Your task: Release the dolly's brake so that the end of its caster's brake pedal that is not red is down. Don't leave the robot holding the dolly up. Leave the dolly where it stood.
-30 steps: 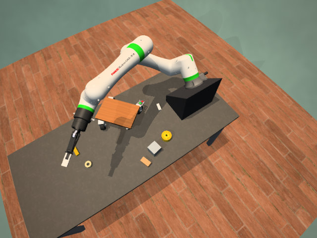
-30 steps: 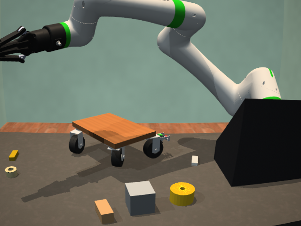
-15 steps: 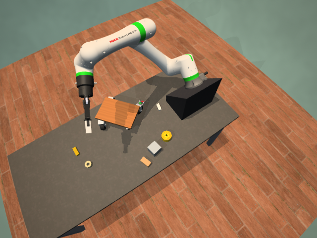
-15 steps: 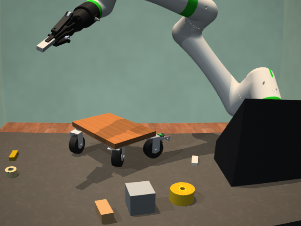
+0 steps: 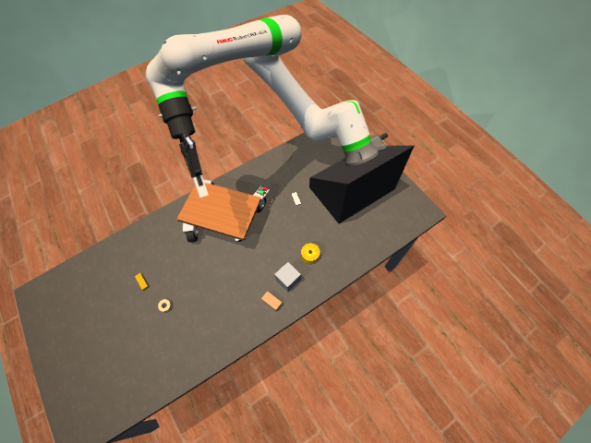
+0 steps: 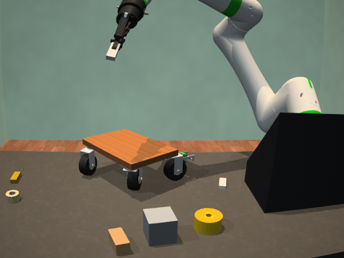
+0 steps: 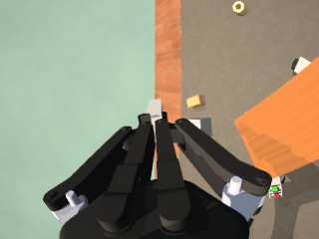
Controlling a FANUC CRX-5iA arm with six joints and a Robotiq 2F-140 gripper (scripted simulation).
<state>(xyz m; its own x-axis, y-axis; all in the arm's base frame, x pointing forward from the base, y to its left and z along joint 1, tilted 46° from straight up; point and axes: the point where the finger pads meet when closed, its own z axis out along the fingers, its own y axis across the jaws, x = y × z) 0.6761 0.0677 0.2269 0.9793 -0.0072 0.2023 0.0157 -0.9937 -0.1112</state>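
My hand is 37 cm above the brake pedal, 26 cm past it and 8 cm to the left of it. Also, from my hand: yellow ring 43 cm below, 26 cm to the left, 24 cm behind; orange block 44 cm below, 32 cm to the left; grey cube 42 cm below, 29 cm to the left, 11 cm behind.
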